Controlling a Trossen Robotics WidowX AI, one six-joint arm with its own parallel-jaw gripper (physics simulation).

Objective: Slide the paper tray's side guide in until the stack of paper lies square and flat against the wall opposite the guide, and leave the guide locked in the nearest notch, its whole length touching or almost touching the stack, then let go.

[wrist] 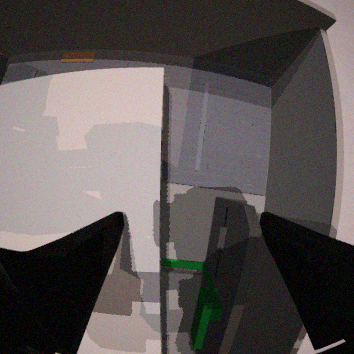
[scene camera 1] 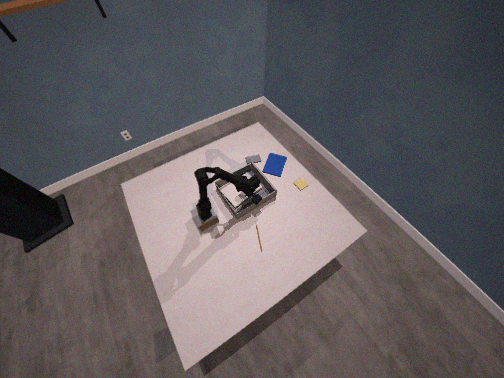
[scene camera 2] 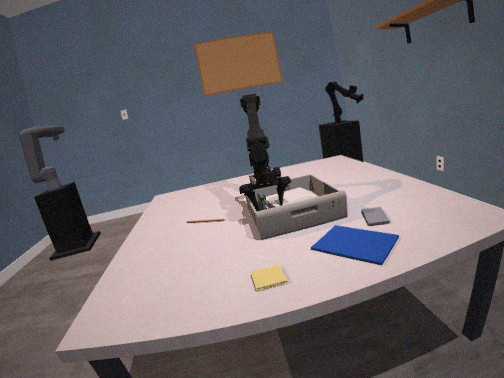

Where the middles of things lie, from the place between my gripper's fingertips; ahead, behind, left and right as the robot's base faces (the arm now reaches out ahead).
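Labels:
The blue book point(scene camera 2: 369, 246) is 34 cm ahead of my hand, 13 cm to the left of it and 4 cm below it; going by their middles, it's the farthest from my hand of the things named here. Then there's the white paper stack point(wrist: 88, 143), which is 2 cm behind my hand, 11 cm to the left of it and 1 cm below it. The side guide point(wrist: 234, 236) has my hand 5 cm past it and 1 cm to the left of it, and by their middles, that guide is the nearest to my hand of the things named here.

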